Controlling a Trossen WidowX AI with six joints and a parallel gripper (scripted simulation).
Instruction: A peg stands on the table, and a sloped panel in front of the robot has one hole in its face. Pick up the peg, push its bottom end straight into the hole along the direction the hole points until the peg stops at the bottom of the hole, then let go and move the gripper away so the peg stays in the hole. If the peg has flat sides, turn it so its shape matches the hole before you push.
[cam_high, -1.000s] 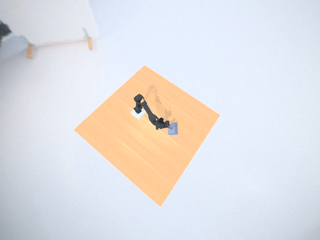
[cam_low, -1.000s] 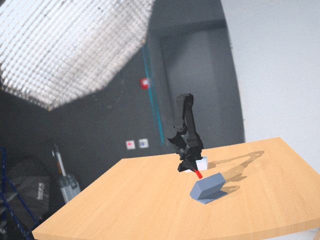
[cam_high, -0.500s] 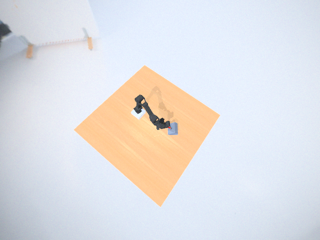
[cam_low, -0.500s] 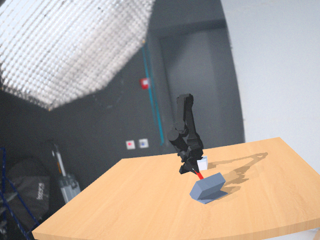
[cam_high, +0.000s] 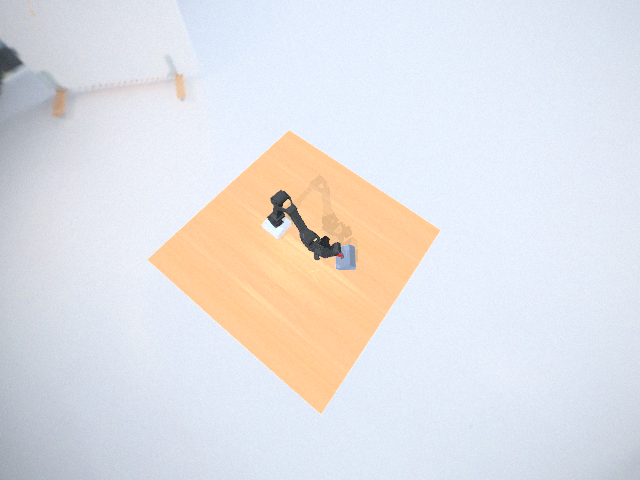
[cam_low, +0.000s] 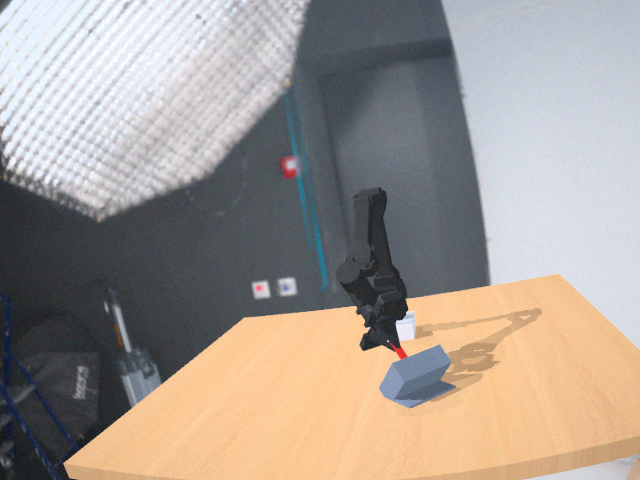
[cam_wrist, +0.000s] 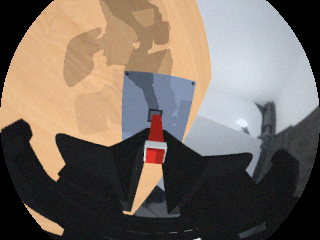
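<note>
The grey-blue sloped panel is 4 cm ahead of my gripper tip, 4 cm to the left of it and 5 cm below it. Round my gripper tip: red peg 1 cm behind, 1 cm to the right, 1 cm above.
</note>
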